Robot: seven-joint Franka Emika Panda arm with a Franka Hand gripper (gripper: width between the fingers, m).
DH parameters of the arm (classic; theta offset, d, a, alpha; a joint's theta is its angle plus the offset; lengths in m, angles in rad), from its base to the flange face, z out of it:
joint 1: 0 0.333 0 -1.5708
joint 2: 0 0 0 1.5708
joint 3: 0 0.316 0.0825 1.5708
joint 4: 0 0 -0.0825 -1.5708
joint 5: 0 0.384 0 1.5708
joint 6: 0 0 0.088 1.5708
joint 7: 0 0.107 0 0
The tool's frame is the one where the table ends.
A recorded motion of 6 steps. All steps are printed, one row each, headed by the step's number.
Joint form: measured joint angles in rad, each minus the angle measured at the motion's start. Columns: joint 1, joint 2, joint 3, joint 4, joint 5, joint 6, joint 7.
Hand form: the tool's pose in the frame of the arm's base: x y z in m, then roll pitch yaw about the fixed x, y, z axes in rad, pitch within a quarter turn. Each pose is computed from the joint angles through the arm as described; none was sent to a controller.
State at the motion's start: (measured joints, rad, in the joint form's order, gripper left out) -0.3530 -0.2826 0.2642 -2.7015 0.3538 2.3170 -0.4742
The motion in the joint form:
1: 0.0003 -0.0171 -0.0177 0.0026 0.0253 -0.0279 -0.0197
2: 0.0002 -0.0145 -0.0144 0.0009 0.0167 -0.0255 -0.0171
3: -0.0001 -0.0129 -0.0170 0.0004 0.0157 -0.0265 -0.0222
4: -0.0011 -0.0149 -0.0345 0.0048 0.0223 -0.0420 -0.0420
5: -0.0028 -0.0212 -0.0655 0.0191 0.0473 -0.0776 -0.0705
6: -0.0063 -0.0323 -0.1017 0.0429 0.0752 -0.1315 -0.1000
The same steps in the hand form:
1: 0.3809 -0.0376 0.3133 -2.9184 0.0305 0.1096
2: 0.3805 -0.0368 0.3117 -2.9245 0.0352 0.1158
3: 0.3801 -0.0378 0.3110 -2.9230 0.0367 0.1189
4: 0.3794 -0.0434 0.3128 -2.9078 0.0357 0.1191
5: 0.3796 -0.0527 0.3193 -2.8709 0.0293 0.1063
6: 0.3805 -0.0635 0.3306 -2.8245 0.0203 0.0916

